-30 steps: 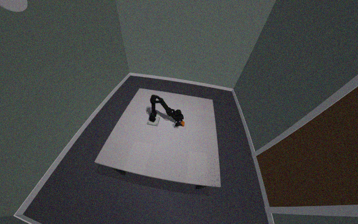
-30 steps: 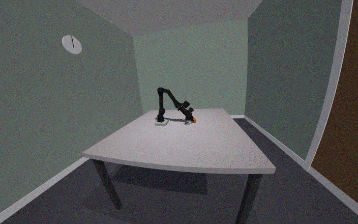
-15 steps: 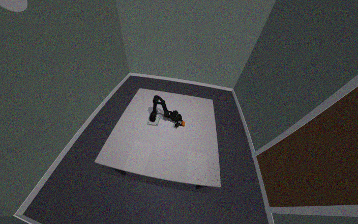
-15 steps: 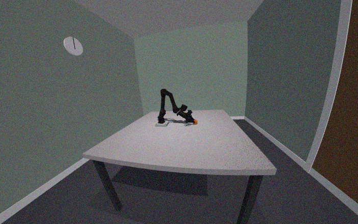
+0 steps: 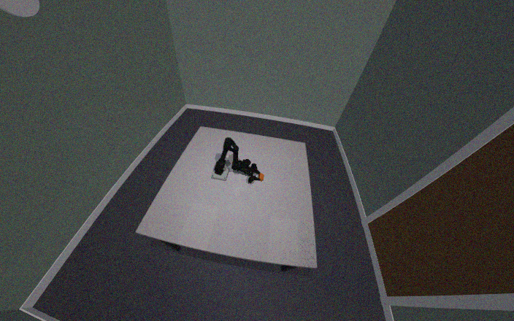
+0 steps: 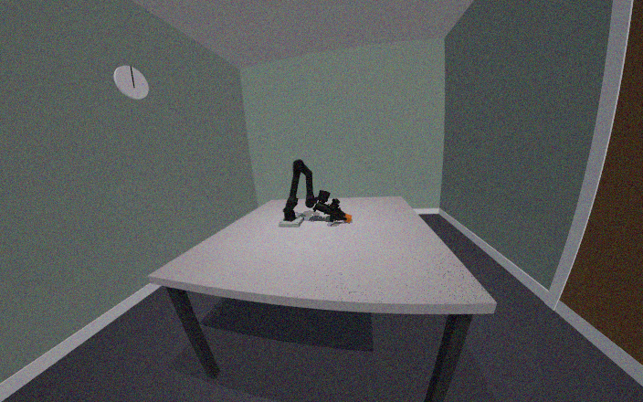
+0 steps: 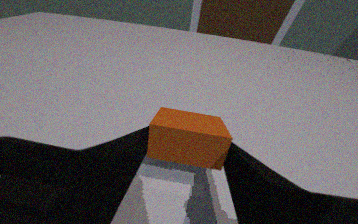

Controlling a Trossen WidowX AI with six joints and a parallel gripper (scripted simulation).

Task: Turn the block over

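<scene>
My gripper tip is 1 cm above the orange block.
</scene>
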